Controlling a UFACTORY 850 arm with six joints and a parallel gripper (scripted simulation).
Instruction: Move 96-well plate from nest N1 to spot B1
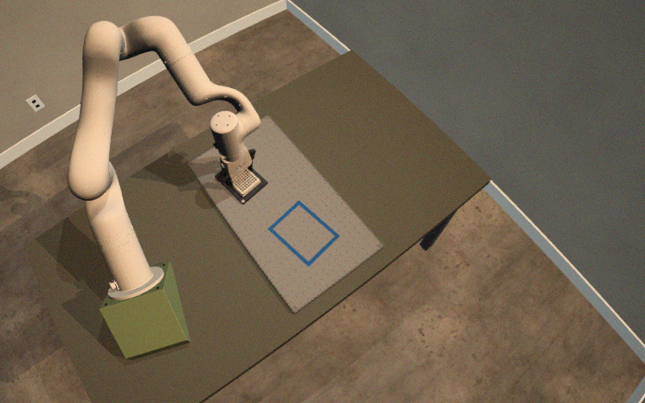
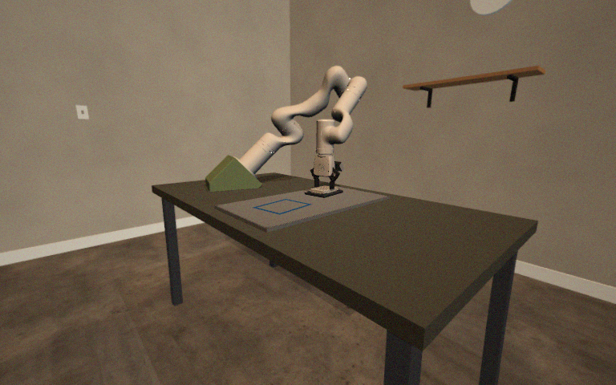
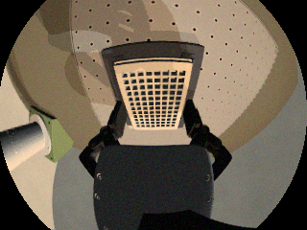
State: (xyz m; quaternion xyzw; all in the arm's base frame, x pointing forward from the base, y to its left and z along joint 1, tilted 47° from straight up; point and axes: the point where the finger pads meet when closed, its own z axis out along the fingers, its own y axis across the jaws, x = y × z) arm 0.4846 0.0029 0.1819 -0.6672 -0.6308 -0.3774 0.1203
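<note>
My hand is 20 mm above the cream 96-well plate. Also, from my hand: dark plate nest (30 mm below).
</note>
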